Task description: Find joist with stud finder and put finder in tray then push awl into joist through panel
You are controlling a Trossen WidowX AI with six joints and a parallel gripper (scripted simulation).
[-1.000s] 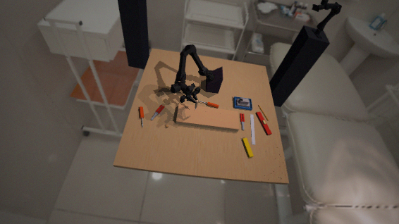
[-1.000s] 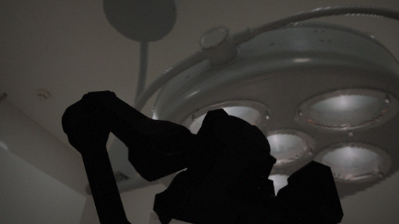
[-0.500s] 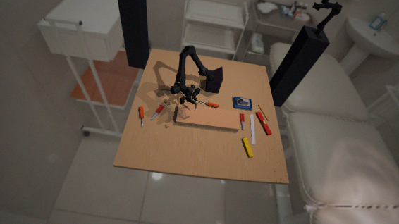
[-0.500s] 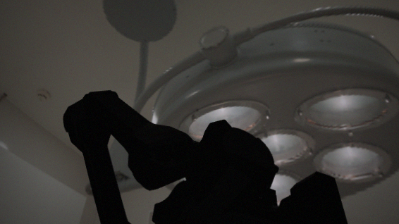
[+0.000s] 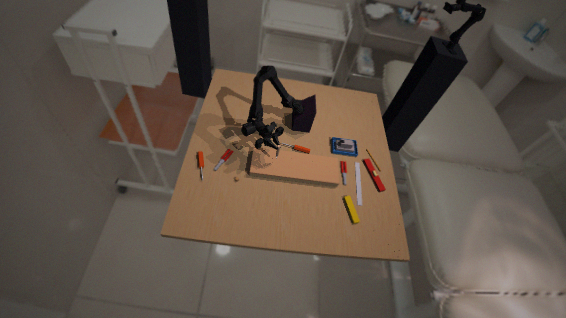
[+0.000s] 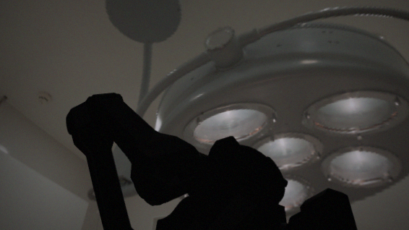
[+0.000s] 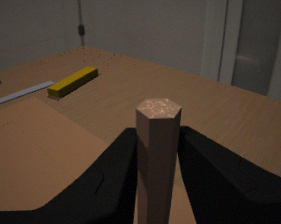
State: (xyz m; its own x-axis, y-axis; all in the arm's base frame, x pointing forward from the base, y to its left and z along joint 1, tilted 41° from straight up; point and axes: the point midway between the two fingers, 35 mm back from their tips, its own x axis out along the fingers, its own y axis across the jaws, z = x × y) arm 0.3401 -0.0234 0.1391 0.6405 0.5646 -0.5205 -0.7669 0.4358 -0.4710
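My gripper tip is now 6 cm above the brown-handled awl. The rest, counted from my gripper tip: green light 39 cm to the left, 25 cm behind, 11 cm below; blue tray 42 cm to the left, 25 cm behind, 16 cm below; stud finder 40 cm to the left, 25 cm behind, 13 cm below.
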